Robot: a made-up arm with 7 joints.
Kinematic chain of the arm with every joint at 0, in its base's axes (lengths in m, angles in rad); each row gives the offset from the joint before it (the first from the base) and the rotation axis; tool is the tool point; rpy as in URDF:
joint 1: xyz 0 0 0.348 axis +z
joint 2: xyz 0 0 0 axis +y
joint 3: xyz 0 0 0.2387 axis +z
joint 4: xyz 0.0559 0 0 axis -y
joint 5: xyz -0.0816 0 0.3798 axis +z
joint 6: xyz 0 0 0 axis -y
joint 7: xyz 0.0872 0 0 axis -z
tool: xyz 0 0 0 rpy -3.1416 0 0
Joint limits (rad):
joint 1: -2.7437..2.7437
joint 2: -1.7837..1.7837
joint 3: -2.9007..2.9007
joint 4: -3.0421..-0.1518
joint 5: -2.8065..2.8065
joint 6: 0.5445..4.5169
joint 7: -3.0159..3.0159
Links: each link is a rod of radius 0.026 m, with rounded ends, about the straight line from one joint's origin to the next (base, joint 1, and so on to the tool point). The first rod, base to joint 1, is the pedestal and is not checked.
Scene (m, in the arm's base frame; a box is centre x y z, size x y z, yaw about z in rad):
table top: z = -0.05
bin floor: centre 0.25 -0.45 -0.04 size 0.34 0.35 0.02 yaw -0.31
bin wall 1: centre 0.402 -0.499 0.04 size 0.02 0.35 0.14 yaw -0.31
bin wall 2: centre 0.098 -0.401 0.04 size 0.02 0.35 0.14 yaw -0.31
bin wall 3: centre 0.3 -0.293 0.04 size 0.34 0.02 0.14 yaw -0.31
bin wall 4: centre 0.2 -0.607 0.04 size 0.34 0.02 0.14 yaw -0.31
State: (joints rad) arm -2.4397 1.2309 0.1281 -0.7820 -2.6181 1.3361 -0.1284
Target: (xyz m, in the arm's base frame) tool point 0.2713 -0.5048 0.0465
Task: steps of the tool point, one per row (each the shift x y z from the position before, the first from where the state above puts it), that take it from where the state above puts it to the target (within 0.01 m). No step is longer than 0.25 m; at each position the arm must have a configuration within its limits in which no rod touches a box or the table.
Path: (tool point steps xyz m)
1: 0.1617 -0.1026 -0.0392
2: 0.2072 -0.0524 -0.0168
3: 0.2231 0.0230 0.0044
4: 0.1988 0.1056 0.0182
5: 0.0018 -0.0123 -0.0859
6: -0.0018 0.0123 -0.1011

